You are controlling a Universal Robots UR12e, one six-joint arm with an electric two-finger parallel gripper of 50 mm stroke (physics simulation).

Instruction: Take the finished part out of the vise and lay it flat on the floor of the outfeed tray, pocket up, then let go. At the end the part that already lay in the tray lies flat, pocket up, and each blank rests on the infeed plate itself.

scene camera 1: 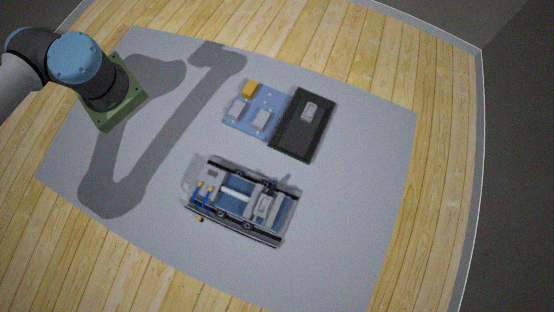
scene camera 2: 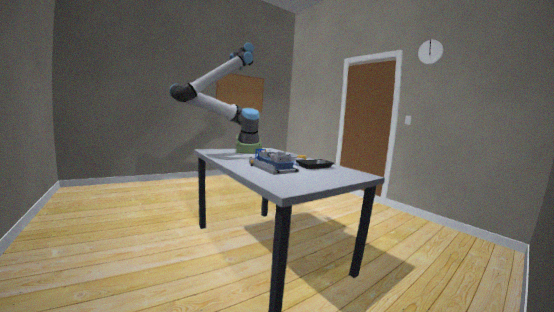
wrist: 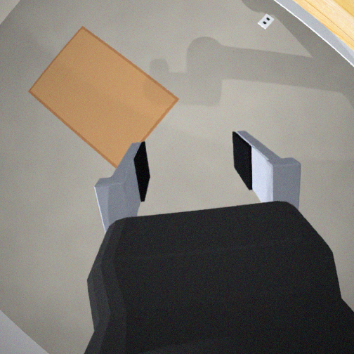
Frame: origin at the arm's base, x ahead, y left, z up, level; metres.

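Seen in the pictures: gripper, fingertip midpoint: (scene camera 2: 242, 67); arm's base, origin of the base link: (scene camera 1: 105, 87) (scene camera 2: 248, 140).
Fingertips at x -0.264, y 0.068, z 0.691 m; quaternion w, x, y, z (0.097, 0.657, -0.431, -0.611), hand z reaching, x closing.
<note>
Pixels of each thing's top centre, then the offset from my fingertips to it.
- finished part, middle of its top: (scene camera 1: 263, 204) dx +0.921, dy -0.327, dz -0.686 m
- vise, middle of its top: (scene camera 1: 238, 196) (scene camera 2: 273, 152) dx +0.852, dy -0.318, dz -0.702 m
- grey part, middle of its top: (scene camera 1: 309, 109) dx +0.994, dy +0.011, dz -0.754 m
- blue infeed plate, middle of its top: (scene camera 1: 256, 107) dx +0.820, dy -0.002, dz -0.793 m
- orange block, middle of its top: (scene camera 1: 249, 87) dx +0.783, dy +0.053, dz -0.757 m
The finished part (scene camera 1: 263, 205), light grey with its pocket up, sits between the jaws of the vise (scene camera 1: 230, 202) (scene camera 2: 275, 161). Another grey part (scene camera 1: 309, 111) lies in the black outfeed tray (scene camera 1: 292, 137) (scene camera 2: 315, 164), apparently flat and pocket up. Two grey blanks (scene camera 1: 237, 110) (scene camera 1: 262, 120) are on the blue infeed plate (scene camera 1: 278, 102); whether each touches the plate fully is too small to tell. My gripper (wrist: 190, 154) is open and empty, its fingers wide apart. It is high above the table and away from the vise, facing a wall in the wrist view.
An orange block (scene camera 1: 249, 89) is at a corner of the infeed plate, beside the blanks. Blue handles with yellow knobs (scene camera 1: 210, 190) stand at one end of the vise. The infeed plate and tray lie side by side. The arm's green base (scene camera 1: 122, 115) (scene camera 2: 249, 147) stands on the table.
</note>
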